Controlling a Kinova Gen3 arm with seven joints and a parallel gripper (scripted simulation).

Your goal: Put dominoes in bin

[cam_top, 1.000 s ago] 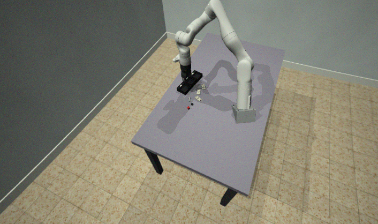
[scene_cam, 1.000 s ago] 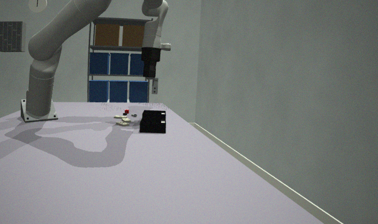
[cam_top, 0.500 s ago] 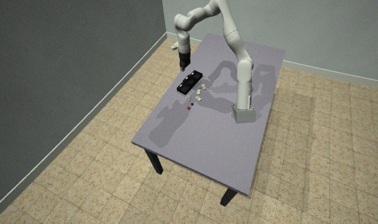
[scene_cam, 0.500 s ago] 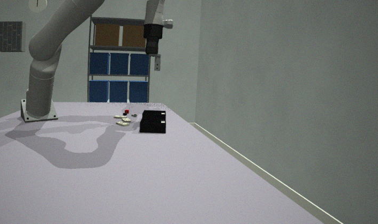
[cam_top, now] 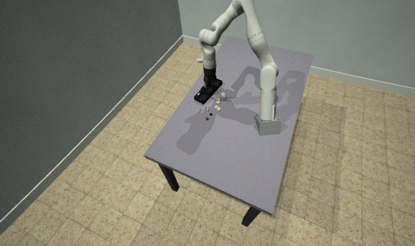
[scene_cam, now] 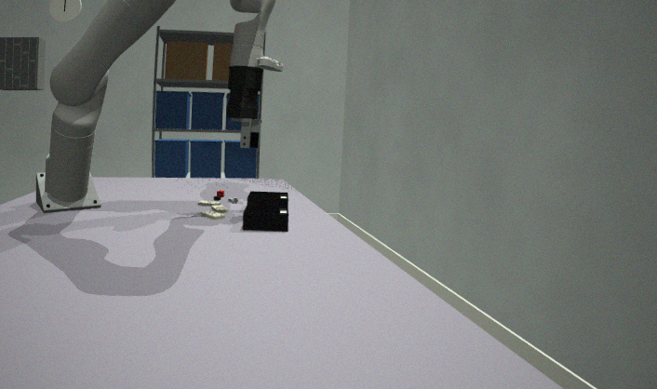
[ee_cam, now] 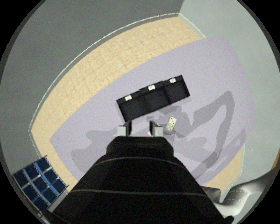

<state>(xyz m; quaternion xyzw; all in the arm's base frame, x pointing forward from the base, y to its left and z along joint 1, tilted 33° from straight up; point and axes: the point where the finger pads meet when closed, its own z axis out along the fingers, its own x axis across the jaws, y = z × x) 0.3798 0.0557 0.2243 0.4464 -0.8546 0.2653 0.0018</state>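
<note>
The pale domino is 15 cm below my hand, 7 cm behind it and 1 cm to the right of it. From my hand the other things lie so: black piece 16 cm below, 12 cm to the left, 6 cm behind; grey bolt 15 cm below, 8 cm to the left, 2 cm behind; red piece 17 cm to the left, 15 cm below, 5 cm behind.
</note>
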